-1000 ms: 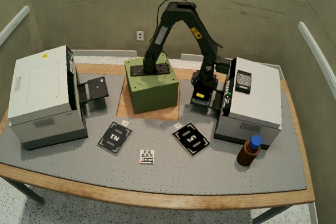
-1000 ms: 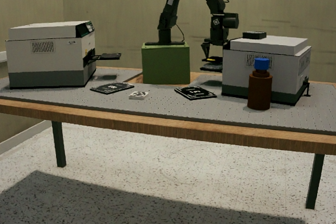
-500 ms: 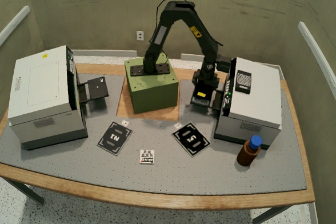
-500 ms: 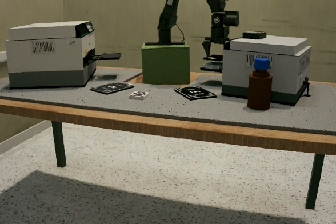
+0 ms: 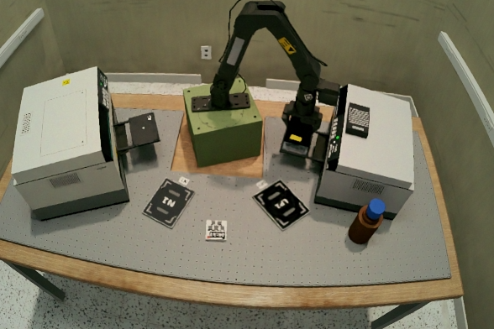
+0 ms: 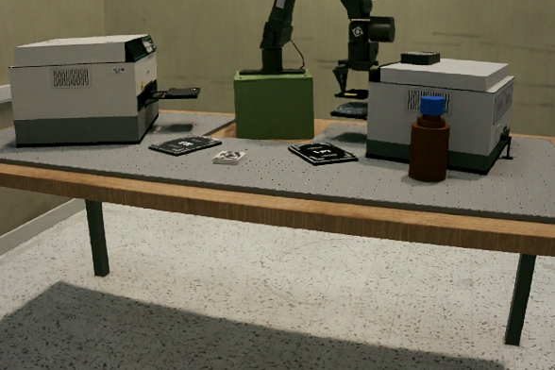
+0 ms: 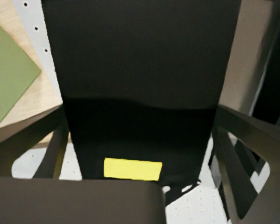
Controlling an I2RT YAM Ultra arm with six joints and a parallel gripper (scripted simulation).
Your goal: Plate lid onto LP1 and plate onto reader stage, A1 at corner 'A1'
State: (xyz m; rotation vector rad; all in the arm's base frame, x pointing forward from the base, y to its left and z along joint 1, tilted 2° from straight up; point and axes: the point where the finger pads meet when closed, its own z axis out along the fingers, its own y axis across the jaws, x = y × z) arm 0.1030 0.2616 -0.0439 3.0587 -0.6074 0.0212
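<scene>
My hand is 4 cm above the clear well plate. The rest, counted from my hand: lid: right at my hand.
</scene>
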